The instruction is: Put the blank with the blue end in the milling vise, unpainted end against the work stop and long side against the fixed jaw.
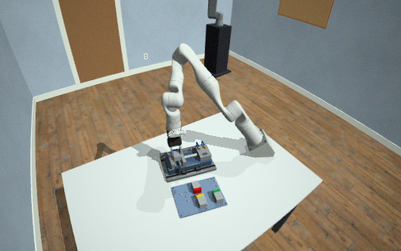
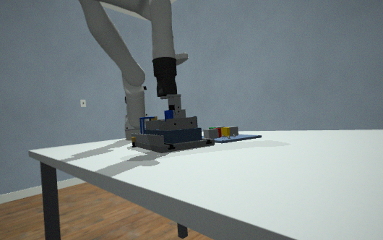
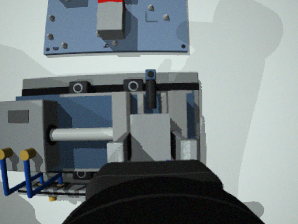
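Now: hand 20 mm above the blue-ended blank. The rest, counted from my hand: red-ended blank: 200 mm to the left, 100 mm below, 20 mm ahead; blue plate: 240 mm to the left, 120 mm below, 40 mm ahead; milling vise: 90 mm below, 60 mm behind, 30 mm to the left.
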